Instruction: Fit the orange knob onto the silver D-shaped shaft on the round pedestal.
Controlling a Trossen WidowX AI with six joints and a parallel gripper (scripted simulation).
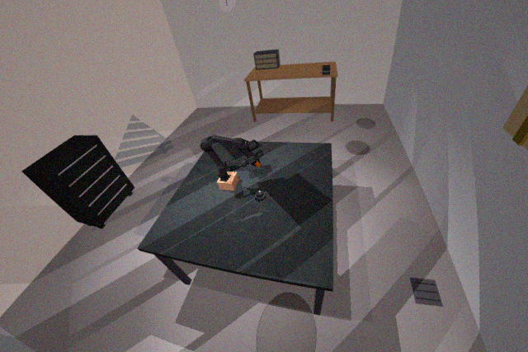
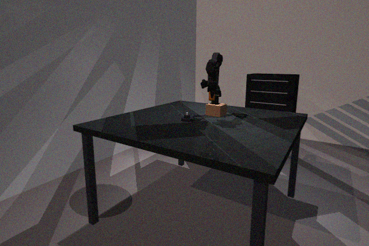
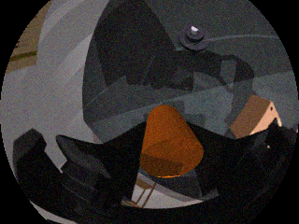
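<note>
Right now my gripper tip is 3 cm below the orange knob, 1 cm to the left of it and 1 cm past it. Round my gripper tip: round pedestal (17 cm to the right, 14 cm below, 6 cm ahead).
</note>
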